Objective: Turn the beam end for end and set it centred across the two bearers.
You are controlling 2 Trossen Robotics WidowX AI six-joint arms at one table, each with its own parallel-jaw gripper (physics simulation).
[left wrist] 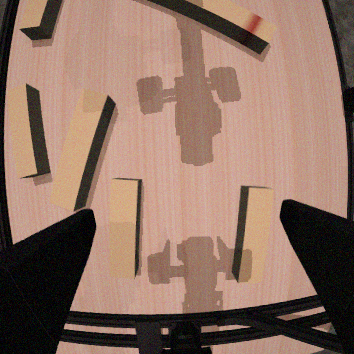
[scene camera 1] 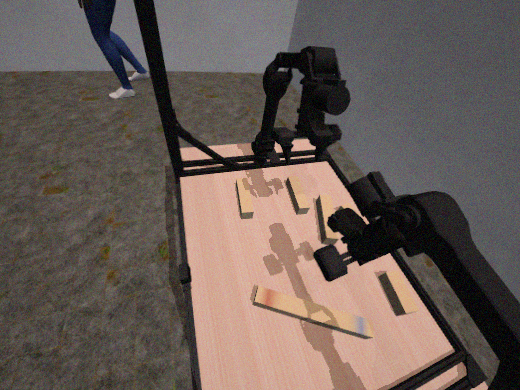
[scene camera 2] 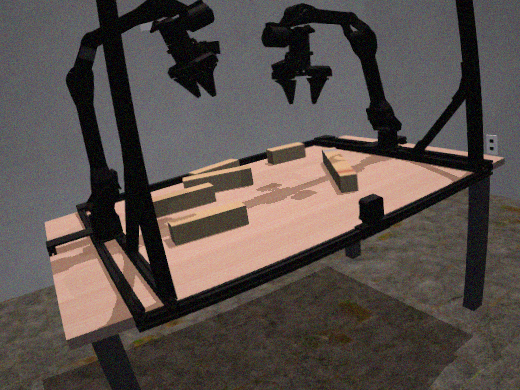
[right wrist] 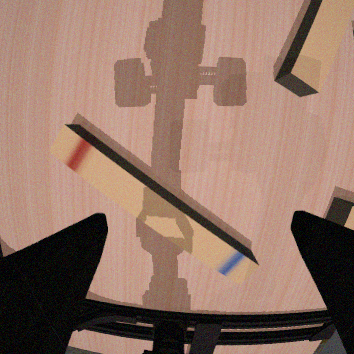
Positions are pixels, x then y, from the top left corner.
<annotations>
my left gripper: open, holds nothing
my right gripper: open, holds nothing
a beam [scene camera 1: 265, 298]: on the table
</annotations>
